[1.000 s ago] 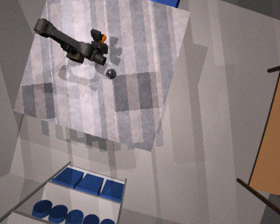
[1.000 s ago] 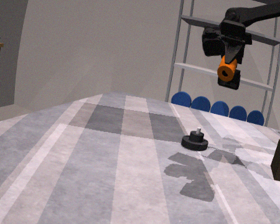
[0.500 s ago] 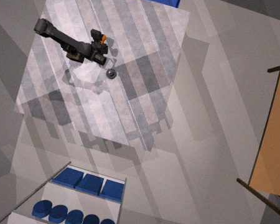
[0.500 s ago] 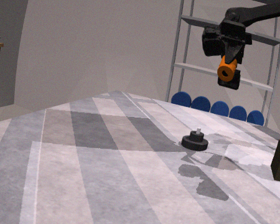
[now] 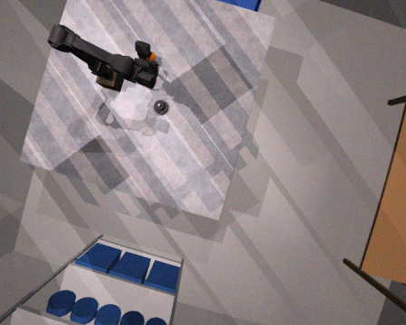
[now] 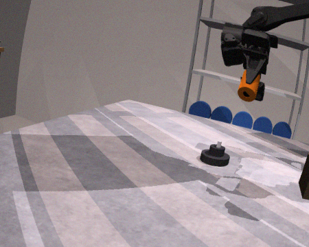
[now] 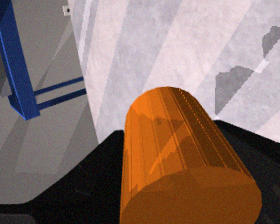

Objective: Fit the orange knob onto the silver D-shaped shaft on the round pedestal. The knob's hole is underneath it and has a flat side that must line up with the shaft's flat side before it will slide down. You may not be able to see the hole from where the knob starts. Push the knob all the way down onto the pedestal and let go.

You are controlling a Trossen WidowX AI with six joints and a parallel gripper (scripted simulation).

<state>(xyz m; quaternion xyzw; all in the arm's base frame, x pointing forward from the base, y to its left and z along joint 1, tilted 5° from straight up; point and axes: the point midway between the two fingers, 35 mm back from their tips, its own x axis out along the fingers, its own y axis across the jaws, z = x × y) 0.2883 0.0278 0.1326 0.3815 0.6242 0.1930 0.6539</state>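
The orange knob is 1 cm behind my gripper tip, 3 cm to the right of it and 2 cm above it. Also, from my gripper tip: round pedestal: 2 cm ahead, 20 cm to the right, 19 cm below.
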